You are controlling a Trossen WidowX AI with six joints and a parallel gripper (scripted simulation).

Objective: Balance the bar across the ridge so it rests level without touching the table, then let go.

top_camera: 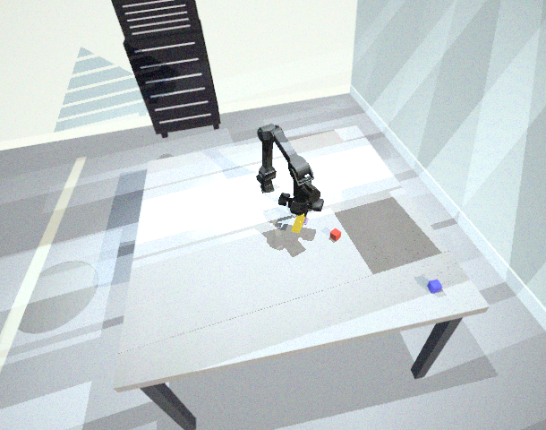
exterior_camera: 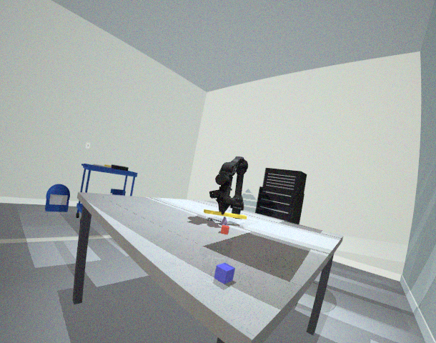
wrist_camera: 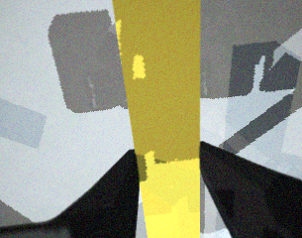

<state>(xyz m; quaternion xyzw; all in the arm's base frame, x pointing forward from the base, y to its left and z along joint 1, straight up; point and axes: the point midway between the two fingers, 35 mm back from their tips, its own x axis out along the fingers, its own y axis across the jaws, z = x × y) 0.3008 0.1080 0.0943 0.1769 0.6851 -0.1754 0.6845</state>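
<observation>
My gripper tip is 30 mm past the yellow bar and 10 mm to the right of it. Also, from my gripper tip: blue cube: 440 mm ahead, 390 mm to the left, 40 mm below; red cube: 110 mm ahead, 120 mm to the left, 40 mm below.
</observation>
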